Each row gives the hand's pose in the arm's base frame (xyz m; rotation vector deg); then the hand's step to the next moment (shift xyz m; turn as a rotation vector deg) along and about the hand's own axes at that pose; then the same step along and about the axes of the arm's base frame.
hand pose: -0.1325 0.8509 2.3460 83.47 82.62 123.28
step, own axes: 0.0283 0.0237 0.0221 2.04 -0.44 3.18
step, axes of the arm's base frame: 0.0113 0.0181 0.0373 1.31 3.40 1.10
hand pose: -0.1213 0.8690 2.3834 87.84 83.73 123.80
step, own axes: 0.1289 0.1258 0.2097 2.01 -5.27 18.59
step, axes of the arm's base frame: 0.1519 0.1389 0.1845 11.34 15.62 -2.16
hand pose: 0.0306 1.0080 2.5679 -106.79 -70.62 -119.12
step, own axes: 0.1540 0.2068 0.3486 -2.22 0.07 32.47
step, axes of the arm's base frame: 0.3525 0.1382 0.2113 26.39 18.60 -4.16
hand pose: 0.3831 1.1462 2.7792 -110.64 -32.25 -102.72
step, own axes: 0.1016 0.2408 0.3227 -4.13 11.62 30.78
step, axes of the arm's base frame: 0.4090 -0.0121 0.0711 31.47 8.17 -6.49
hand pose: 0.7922 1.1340 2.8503 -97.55 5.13 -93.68
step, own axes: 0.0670 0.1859 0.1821 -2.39 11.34 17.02
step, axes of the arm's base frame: 0.2540 -0.0834 -0.0273 19.55 1.09 -6.38
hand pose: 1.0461 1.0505 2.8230 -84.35 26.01 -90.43
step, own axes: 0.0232 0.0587 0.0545 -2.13 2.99 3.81
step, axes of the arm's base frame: 0.0742 -0.0328 -0.0194 4.35 1.28 -2.73
